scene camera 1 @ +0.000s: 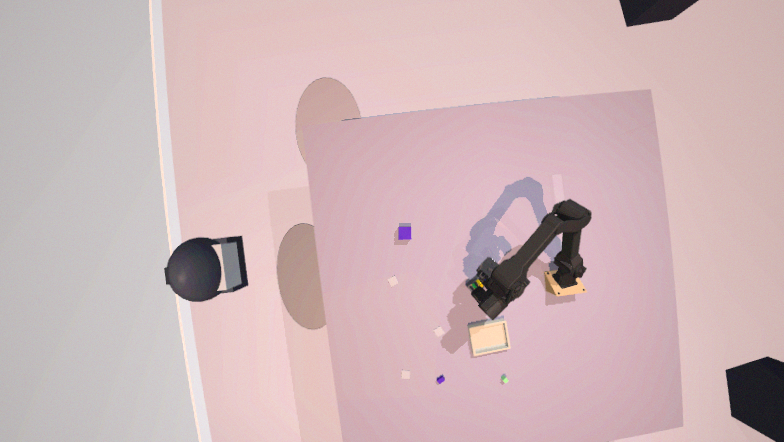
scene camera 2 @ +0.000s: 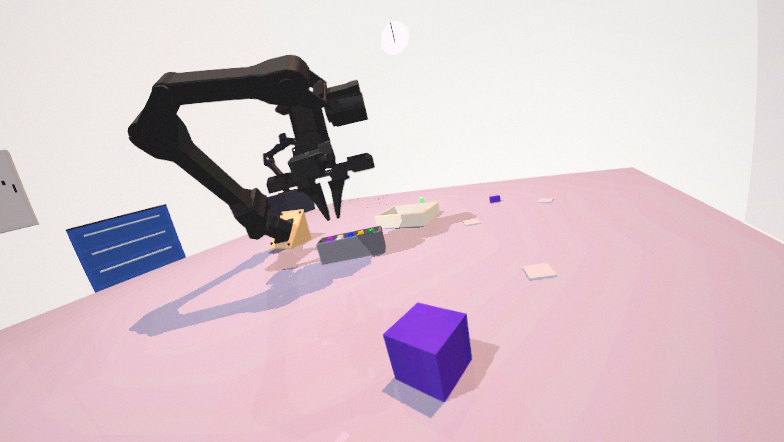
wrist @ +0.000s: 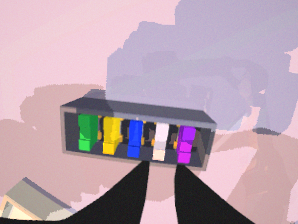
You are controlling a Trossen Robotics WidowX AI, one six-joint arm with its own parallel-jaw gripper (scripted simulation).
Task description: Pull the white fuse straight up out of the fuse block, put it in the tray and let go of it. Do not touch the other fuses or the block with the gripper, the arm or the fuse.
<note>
The pictures show: the gripper and a cream tray.
The gripper shows as well in the wrist view.
</note>
